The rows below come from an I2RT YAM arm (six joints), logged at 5 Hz.
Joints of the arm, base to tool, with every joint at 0 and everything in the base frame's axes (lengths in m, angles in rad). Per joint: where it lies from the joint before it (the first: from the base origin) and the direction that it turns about. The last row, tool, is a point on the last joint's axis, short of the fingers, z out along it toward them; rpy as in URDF.
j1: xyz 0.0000 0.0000 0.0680 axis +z
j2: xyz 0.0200 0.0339 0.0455 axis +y
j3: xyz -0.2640 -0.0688 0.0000 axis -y
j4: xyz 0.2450 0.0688 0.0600 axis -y
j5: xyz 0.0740 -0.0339 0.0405 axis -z
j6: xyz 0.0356 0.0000 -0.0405 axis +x
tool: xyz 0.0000 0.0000 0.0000 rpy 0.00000 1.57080 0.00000
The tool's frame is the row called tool.
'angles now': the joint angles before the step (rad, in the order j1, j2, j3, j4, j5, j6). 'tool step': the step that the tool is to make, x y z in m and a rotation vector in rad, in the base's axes. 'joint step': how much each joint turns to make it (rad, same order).
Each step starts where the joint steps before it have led.
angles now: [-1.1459, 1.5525, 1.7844, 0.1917, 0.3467, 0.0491]
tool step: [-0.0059, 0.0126, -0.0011, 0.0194, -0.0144, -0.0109]
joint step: [0.0015, -0.0523, -0.0465, -0.0228, 0.0199, 0.0153]
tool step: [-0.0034, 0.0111, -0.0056, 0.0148, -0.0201, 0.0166]
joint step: [0.0046, -0.0519, -0.0642, -0.0033, -0.0015, 0.0291]
